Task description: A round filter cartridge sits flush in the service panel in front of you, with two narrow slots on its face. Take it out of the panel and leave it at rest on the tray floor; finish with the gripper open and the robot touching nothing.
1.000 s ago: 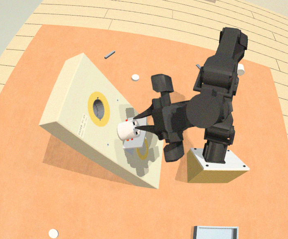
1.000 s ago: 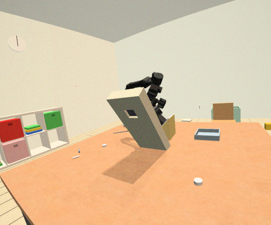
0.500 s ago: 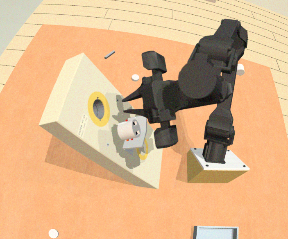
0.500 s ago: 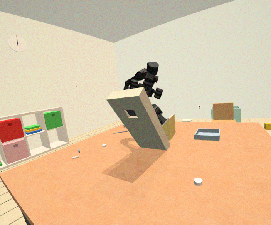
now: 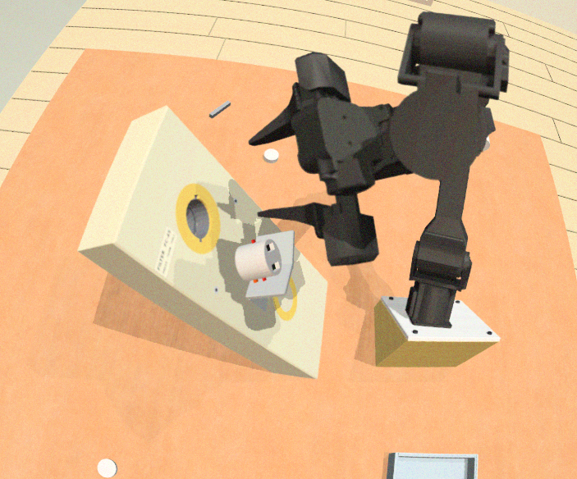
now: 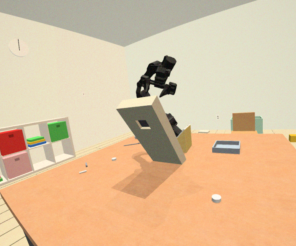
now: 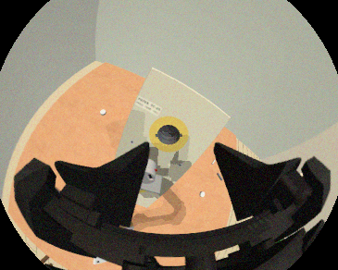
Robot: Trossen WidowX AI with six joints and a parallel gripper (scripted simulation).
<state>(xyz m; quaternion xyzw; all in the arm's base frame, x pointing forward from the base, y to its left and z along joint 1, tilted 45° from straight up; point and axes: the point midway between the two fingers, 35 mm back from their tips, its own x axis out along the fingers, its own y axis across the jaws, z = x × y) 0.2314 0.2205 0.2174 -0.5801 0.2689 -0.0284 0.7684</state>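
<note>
The round white filter cartridge lies 150 mm below my gripper tip and 20 mm behind it. Round my gripper tip: grey bar: 460 mm to the right, 370 mm below, 130 mm ahead; grey-blue tray: 360 mm below, 350 mm behind, 280 mm to the left.
</note>
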